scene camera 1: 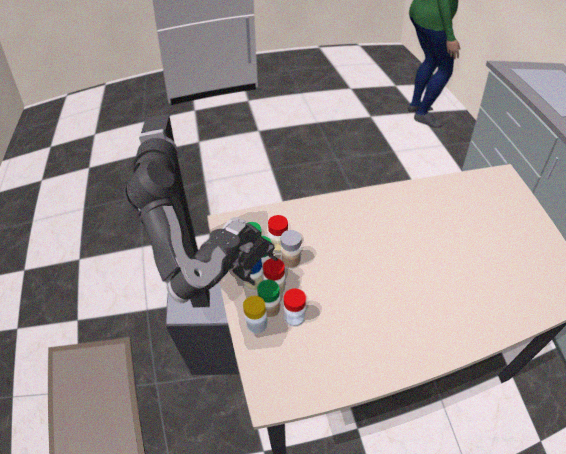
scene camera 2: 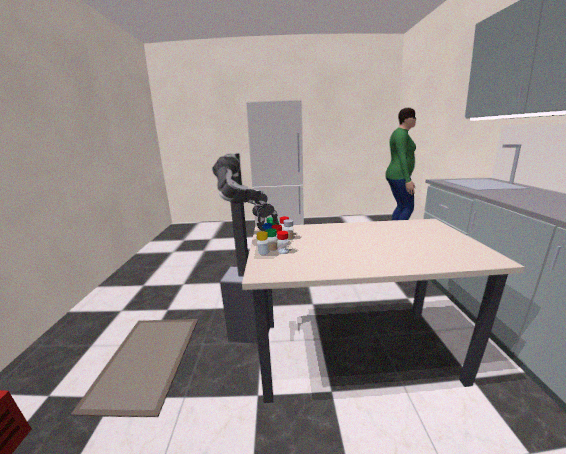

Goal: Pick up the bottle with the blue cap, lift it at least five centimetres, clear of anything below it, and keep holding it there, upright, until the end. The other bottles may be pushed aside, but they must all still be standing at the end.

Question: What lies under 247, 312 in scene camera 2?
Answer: An arm pedestal.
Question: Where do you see an arm column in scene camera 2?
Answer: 238, 215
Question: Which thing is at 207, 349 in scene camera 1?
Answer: An arm pedestal.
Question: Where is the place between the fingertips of the gripper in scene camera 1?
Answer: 258, 267
